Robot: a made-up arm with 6 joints.
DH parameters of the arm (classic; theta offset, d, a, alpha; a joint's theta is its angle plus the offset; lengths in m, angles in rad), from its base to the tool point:
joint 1: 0 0.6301 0.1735 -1.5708
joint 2: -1.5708 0 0.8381 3.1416
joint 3: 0 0 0.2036 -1.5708
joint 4: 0 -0.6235 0 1.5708
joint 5: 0 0 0 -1.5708
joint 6: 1.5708 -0.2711 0 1.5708
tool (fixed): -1.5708 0 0 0
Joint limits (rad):
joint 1: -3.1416..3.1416
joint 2: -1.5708..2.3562
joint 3: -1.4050..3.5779
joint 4: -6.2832..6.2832
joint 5: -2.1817..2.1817
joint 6: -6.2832..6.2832
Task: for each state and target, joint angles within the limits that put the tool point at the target. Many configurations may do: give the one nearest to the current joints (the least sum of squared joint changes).
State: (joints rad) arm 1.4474 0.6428 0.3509 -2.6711 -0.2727 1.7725
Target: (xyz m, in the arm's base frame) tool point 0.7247 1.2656 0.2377
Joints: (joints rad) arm 1.0405 1.1228 -0.0920 -2.6724 -0.1218 1.7725
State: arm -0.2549 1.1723 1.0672 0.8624 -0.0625 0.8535
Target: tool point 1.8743 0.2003 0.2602
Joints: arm 0.0971 1.6884 1.1483 0.8459 0.0867 0.8535
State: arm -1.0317 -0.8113 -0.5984 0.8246 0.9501 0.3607
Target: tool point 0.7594 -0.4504 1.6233
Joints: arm -0.7118 -0.1824 -0.4042 0.8094 0.9105 0.3607
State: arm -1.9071 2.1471 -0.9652 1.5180 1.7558 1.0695
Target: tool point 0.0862 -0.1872 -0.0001
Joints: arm -2.2431 2.3562 -1.3444 0.7818 1.8418 1.0695
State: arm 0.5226 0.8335 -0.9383 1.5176 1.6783 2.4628
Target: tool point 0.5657 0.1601 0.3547
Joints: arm -0.1868 1.2021 -1.2874 1.5902 1.3172 2.4628
